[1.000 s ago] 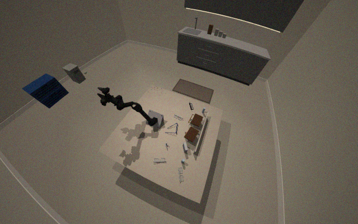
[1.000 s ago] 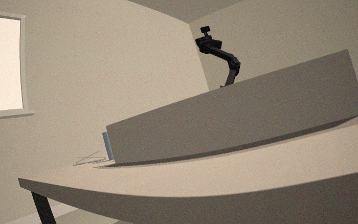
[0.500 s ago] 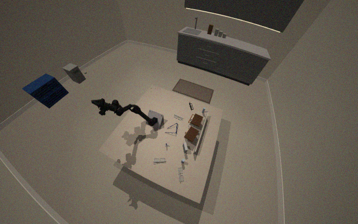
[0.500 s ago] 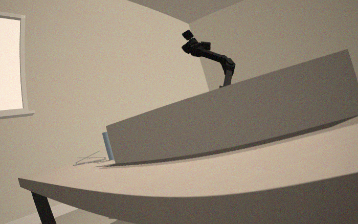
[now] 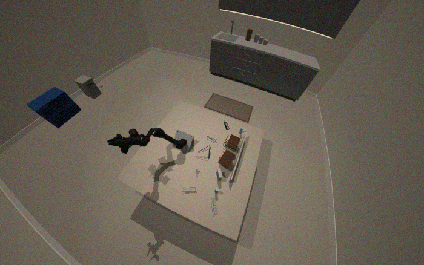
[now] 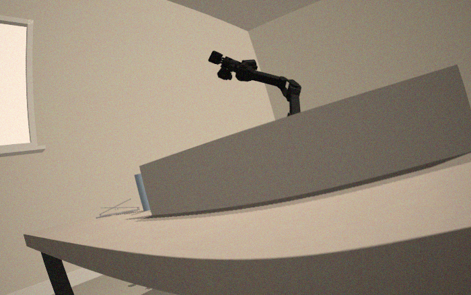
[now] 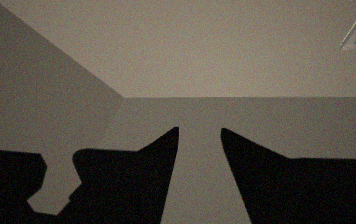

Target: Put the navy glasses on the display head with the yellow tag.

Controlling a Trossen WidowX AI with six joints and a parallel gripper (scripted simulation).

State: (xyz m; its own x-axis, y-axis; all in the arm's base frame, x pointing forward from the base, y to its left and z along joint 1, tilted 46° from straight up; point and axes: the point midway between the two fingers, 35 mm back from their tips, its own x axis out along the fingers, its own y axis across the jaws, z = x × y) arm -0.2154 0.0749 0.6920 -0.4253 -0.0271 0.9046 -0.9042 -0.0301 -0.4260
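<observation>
Right now my gripper tip is 51 cm short of the pale round post, 23 cm to the right of it and 60 cm above it. The rest, counted from my gripper tip: display head (74 cm ahead, 44 cm to the left, 57 cm below); then white block (74 cm ahead, 26 cm to the left, 57 cm below); then upright board (88 cm ahead, 54 cm to the left, 57 cm below).
</observation>
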